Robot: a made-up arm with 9 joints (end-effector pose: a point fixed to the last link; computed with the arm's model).
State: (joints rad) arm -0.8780 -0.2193 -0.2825 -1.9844 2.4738 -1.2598 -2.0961 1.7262 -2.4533
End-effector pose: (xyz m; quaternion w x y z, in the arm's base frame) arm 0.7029 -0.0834 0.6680 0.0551 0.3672 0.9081 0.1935
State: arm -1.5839 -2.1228 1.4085 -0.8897 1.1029 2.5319 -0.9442 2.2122 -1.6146
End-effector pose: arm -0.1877 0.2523 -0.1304 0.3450 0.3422 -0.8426 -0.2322
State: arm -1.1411 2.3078 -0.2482 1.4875 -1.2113 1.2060 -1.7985 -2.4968 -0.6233
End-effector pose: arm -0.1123 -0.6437 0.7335 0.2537 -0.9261 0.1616 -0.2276
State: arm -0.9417 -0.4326 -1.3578 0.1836 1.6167 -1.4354 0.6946 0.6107 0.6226
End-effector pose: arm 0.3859 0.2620 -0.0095 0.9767 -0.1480 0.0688 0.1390
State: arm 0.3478 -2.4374 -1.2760 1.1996 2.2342 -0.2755 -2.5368 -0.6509 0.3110
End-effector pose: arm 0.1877 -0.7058 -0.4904 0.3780 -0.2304 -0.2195 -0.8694
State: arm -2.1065 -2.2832 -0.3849 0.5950 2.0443 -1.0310 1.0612 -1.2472 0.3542
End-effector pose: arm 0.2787 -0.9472 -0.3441 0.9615 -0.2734 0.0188 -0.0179
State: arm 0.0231 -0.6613 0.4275 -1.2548 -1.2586 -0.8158 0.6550 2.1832 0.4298
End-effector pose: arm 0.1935 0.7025 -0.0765 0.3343 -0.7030 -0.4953 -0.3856
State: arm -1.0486 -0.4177 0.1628 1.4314 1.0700 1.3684 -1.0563 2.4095 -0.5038
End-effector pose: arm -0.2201 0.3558 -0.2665 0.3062 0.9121 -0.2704 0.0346
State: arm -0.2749 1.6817 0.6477 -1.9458 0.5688 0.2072 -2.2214 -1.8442 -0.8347
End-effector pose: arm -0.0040 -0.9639 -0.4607 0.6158 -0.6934 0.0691 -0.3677
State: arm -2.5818 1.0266 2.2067 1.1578 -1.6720 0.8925 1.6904 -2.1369 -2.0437
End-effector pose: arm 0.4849 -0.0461 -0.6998 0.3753 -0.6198 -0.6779 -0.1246
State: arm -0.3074 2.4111 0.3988 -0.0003 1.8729 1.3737 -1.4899 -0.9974 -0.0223
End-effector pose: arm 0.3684 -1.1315 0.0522 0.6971 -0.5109 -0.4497 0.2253
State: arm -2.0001 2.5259 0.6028 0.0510 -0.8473 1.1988 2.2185 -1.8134 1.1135
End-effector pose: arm -0.4196 -0.9027 -0.3511 0.0857 -0.2522 -0.7313 -0.6279
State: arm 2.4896 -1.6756 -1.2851 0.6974 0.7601 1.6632 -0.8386 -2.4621 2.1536
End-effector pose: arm -0.6207 0.2624 0.9747 0.2308 -0.6099 0.2131 0.7276
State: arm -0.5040 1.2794 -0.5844 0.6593 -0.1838 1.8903 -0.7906 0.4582 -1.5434
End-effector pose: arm 1.1357 -0.2204 0.2021 0.4835 -0.0782 0.7245 -0.4850
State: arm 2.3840 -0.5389 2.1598 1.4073 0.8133 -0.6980 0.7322 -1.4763 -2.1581
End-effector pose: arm 0.2726 -0.8577 0.6856 0.6366 0.5944 -0.0218 -0.4908
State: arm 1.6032 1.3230 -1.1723 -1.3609 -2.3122 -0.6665 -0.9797 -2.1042 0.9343
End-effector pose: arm -0.1692 -1.2086 -0.0247 0.8564 -0.1858 0.4813 -0.0202
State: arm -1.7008 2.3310 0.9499 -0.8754 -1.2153 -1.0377 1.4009 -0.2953 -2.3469
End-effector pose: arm -0.3463 -1.6109 -0.0944 0.1932 0.0187 -0.6519 0.7331
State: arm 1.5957 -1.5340 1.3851 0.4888 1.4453 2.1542 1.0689 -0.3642 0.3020
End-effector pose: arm 0.4538 -0.2643 0.5668 0.6059 0.4258 0.5731 0.3510
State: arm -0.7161 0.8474 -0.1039 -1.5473 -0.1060 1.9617 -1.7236 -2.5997 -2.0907
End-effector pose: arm -0.1557 -0.1886 0.2266 0.6244 -0.6216 0.4279 0.2018
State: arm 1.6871 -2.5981 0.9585 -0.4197 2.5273 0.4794 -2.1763 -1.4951 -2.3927
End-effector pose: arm 0.8501 -1.2032 0.9105 0.6002 0.7111 0.3635 0.0448
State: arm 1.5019 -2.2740 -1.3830 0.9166 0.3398 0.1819 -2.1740 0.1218 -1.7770
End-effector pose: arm -0.7844 -0.9944 0.2686 0.3877 0.7785 0.2255 -0.4391
